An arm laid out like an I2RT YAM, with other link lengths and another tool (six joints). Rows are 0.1 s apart.
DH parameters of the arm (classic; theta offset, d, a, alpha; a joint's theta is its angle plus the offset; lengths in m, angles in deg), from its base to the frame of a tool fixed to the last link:
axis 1: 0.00 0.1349 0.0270 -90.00
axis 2: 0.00 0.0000 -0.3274 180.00
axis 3: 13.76 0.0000 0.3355 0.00
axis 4: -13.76 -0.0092 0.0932 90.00
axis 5: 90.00 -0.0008 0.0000 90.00
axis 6: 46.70 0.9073 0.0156 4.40
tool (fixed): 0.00 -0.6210 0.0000 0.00
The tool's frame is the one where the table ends.
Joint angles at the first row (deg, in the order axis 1, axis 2, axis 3, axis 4, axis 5, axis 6):
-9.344, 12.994, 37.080, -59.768, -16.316, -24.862
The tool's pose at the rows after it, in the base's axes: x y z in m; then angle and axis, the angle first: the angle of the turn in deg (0 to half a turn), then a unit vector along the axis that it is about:
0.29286 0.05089 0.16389 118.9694 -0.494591 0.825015 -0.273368
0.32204 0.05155 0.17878 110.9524 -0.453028 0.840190 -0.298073
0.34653 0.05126 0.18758 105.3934 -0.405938 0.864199 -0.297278
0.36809 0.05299 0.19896 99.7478 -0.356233 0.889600 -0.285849
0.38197 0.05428 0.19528 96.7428 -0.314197 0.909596 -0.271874
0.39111 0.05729 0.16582 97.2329 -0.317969 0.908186 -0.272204
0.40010 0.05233 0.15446 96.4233 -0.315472 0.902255 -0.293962
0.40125 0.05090 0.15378 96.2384 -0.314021 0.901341 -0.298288
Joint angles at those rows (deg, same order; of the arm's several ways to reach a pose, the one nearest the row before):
-9.342, 7.245, 29.299, -48.753, -16.314, -19.463
-9.345, 1.869, 22.764, -38.785, -16.318, -12.885
-9.211, 0.556, 17.824, -29.759, -15.790, -6.065
-8.645, 0.382, 13.343, -20.294, -14.983, 1.169
-6.746, 0.120, 9.148, -13.716, -12.319, 6.437
-4.624, 0.121, 4.360, -9.365, -10.263, 6.153
-3.815, 0.274, 0.711, -4.054, -8.361, 5.431
-3.815, 0.188, 0.229, -3.330, -8.099, 5.344

